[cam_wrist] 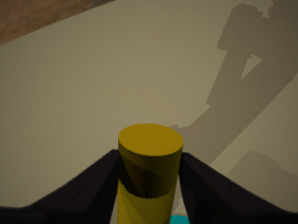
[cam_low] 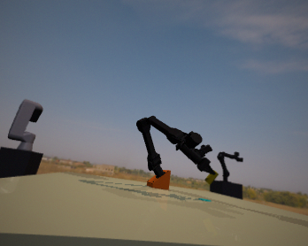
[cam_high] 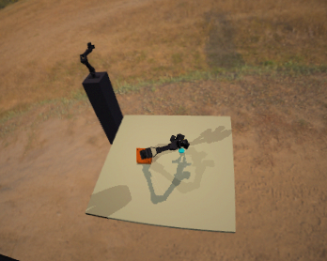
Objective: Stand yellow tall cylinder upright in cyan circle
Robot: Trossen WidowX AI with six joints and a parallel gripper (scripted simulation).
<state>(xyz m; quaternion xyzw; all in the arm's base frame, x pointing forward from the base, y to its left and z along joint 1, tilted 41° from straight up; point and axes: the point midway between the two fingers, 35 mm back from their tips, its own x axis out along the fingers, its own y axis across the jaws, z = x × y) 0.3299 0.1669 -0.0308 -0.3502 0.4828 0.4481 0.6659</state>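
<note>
Now: gripper tip 130 mm above the cyan circle, 40 mm to the left of it and 10 mm past it. The rest, counted from my gripper tip: yellow cylinder (20 mm below, 10 mm to the right, 10 mm behind).
</note>
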